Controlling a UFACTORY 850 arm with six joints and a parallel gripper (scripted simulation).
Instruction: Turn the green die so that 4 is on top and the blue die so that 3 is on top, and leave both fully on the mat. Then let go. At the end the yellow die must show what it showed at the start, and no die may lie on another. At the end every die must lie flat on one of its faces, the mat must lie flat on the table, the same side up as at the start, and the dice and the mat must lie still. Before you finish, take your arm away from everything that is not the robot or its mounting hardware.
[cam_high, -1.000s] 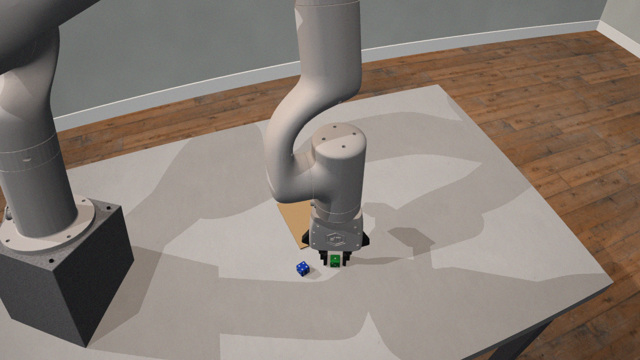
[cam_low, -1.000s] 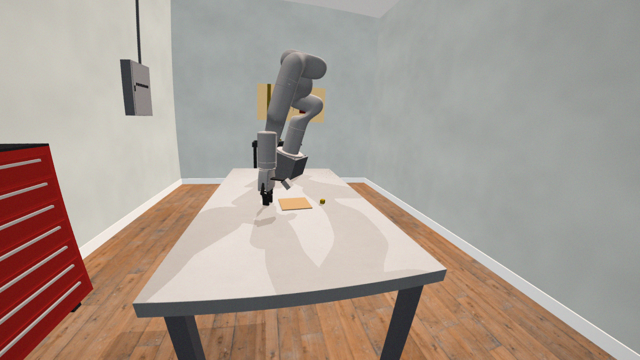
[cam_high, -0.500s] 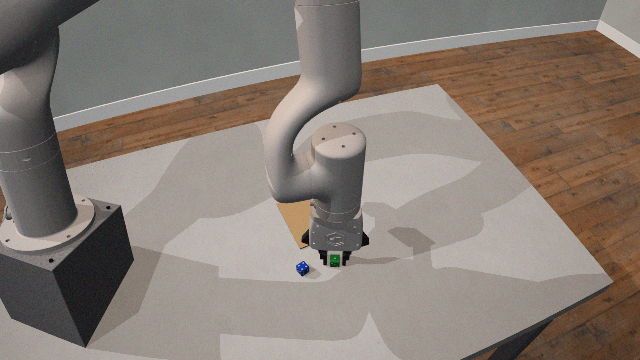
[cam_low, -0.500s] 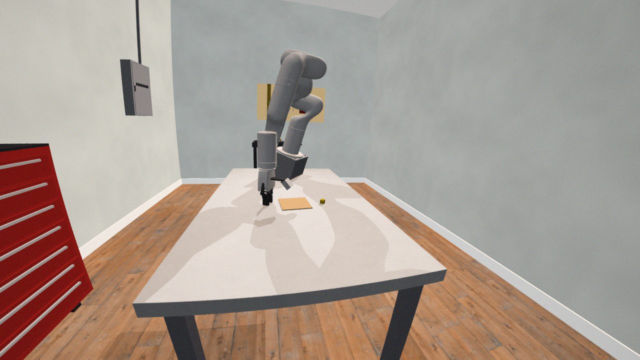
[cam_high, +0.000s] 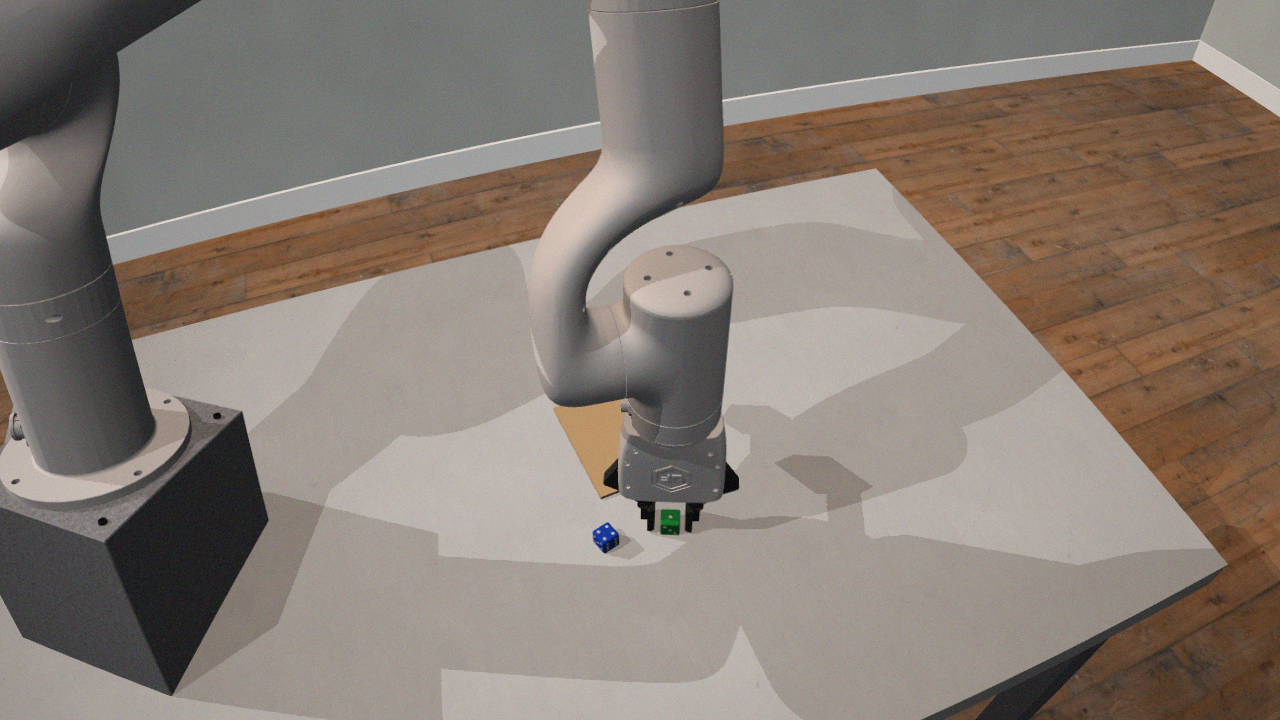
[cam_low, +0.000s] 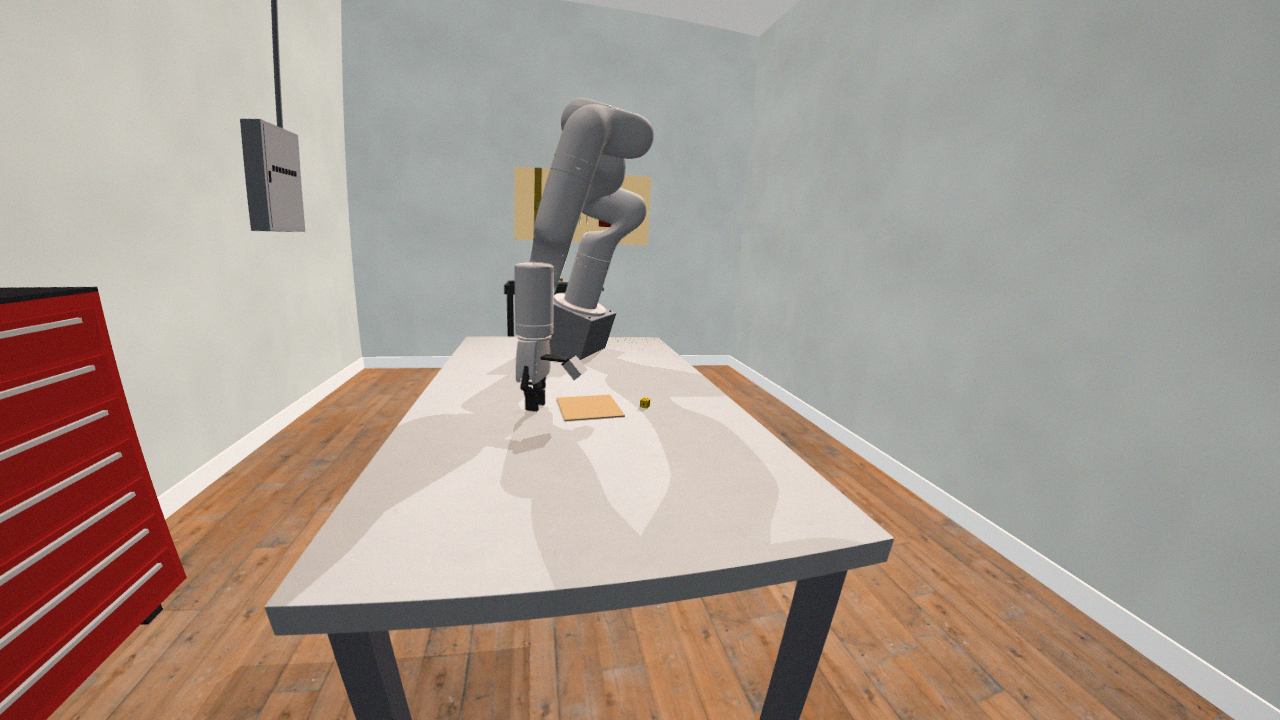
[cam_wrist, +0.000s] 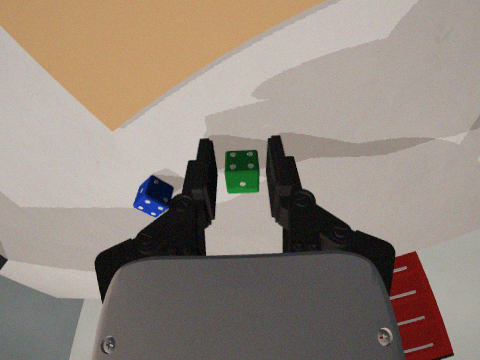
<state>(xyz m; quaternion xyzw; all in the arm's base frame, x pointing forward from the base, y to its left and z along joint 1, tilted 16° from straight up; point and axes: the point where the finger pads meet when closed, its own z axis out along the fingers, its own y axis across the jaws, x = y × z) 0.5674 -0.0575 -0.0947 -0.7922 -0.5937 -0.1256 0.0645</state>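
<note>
My hand is 1 cm to the left of the green die and 1 cm above it. Also, from my hand: blue die 7 cm behind, 1 cm to the right, 1 cm below; then tan mat 1 cm behind, 13 cm to the left, 2 cm below; then yellow die 2 cm behind, 26 cm to the left, 1 cm below.
</note>
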